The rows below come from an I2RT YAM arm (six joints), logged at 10 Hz.
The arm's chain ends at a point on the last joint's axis. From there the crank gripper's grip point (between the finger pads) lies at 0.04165 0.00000 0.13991 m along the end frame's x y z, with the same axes.
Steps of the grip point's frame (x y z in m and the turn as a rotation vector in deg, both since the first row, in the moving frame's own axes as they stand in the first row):
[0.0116, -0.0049, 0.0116, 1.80, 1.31, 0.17]
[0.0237, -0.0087, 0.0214, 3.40, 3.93, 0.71]
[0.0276, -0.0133, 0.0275, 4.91, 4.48, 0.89]
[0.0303, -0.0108, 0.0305, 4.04, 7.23, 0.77]
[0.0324, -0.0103, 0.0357, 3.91, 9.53, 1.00]
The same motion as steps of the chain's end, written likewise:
[0.0084, -0.0006, 0.0127, 1.80, 1.31, 0.17]
[0.0142, -0.0011, 0.0248, 3.40, 3.93, 0.71]
[0.0167, -0.0022, 0.0317, 4.91, 4.48, 0.89]
[0.0130, -0.0018, 0.0372, 4.04, 7.23, 0.77]
[0.0098, -0.0020, 0.0448, 3.91, 9.53, 1.00]

